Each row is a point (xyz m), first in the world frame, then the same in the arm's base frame.
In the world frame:
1: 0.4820 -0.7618 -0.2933
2: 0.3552 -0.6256 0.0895
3: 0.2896 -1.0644 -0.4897
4: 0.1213 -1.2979 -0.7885
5: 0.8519 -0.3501 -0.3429
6: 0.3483 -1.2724 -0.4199
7: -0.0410 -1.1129 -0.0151
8: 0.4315 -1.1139 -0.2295
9: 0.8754 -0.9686 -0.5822
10: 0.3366 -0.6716 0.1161
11: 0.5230 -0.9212 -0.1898
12: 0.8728 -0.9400 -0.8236
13: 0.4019 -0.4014 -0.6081
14: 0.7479 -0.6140 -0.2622
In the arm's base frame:
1: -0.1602 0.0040 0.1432
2: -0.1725 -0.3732 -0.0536
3: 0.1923 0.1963 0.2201
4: 0.4790 0.4921 0.2694
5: -0.7130 0.0573 0.1256
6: 0.3011 0.1205 0.4045
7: 0.4539 -0.2737 0.0019
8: 0.1281 -0.0674 0.3491
9: -0.2825 0.2812 0.5782
10: -0.1267 -0.4006 -0.0359
11: -0.0744 -0.1040 0.2802
12: -0.2999 0.5232 0.5635
13: -0.3625 0.3287 -0.1552
14: -0.4513 -0.0280 0.2313

